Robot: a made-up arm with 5 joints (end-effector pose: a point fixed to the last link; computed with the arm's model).
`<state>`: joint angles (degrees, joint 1 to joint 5).
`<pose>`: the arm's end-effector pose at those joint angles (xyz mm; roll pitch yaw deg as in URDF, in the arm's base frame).
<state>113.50 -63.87 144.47 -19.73 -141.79</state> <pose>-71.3 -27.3 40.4 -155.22 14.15 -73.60</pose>
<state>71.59 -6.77 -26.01 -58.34 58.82</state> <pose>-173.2 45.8 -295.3 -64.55 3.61 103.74</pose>
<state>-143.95 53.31 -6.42 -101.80 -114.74</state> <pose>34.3 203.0 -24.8 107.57 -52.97 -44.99</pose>
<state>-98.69 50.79 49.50 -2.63 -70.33</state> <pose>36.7 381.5 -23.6 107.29 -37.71 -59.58</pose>
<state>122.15 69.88 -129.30 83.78 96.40</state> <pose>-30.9 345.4 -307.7 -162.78 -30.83 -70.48</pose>
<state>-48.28 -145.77 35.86 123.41 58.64</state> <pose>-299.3 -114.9 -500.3 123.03 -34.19 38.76</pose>
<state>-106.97 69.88 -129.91 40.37 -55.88</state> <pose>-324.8 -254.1 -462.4 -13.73 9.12 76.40</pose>
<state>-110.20 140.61 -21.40 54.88 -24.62</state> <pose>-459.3 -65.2 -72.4 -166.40 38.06 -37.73</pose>
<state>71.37 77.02 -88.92 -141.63 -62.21</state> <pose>132.4 -52.0 -106.2 131.38 -50.83 87.80</pose>
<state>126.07 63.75 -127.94 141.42 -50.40</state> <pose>163.8 114.1 -360.8 49.10 -63.74 -142.48</pose>
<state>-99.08 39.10 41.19 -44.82 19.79</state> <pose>65.6 230.6 -222.2 -16.55 -38.99 -14.22</pose>
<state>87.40 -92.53 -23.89 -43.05 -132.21</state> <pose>-191.3 -57.7 -677.1 39.53 19.14 86.52</pose>
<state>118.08 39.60 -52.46 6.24 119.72</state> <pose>-102.0 26.9 1.7 -96.46 33.00 66.36</pose>
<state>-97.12 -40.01 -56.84 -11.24 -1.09</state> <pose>230.5 -234.9 -530.9 -29.34 -27.35 -135.15</pose>
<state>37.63 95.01 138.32 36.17 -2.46</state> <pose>-127.5 -165.9 -525.3 -110.15 -76.87 -120.29</pose>
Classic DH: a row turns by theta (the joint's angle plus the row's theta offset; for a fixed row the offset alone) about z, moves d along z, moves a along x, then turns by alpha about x. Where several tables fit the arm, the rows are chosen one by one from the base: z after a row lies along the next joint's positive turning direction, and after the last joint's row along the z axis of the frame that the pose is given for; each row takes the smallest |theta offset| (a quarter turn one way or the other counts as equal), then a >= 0, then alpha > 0; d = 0 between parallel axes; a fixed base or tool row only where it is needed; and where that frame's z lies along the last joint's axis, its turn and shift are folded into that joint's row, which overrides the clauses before.
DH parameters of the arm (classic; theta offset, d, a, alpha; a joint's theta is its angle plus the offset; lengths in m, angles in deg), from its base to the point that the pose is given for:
joint 1: -90 -0.297 0.052 -90
joint 2: 0 0.025 -0.076 90
joint 3: 10.15 0 -0.2042 180
joint 4: 10.15 -0.137 -0.085 -90
joint 5: 0 0.101 -0.055 -90
tool (fixed): 90 -0.118 0 0

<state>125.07 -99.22 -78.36 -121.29 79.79</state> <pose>-87.8 128.0 -373.4 177.71 42.25 116.59</pose>
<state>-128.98 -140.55 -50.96 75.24 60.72</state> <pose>-350.8 -6.0 -516.1 93.36 -30.85 4.49</pose>
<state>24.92 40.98 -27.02 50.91 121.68</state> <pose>-32.9 117.8 54.6 -111.38 39.89 -49.27</pose>
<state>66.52 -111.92 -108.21 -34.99 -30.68</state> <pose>214.3 323.8 -505.9 -113.66 -62.65 117.59</pose>
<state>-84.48 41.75 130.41 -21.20 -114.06</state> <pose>-424.7 56.3 -307.6 75.92 -18.46 73.56</pose>
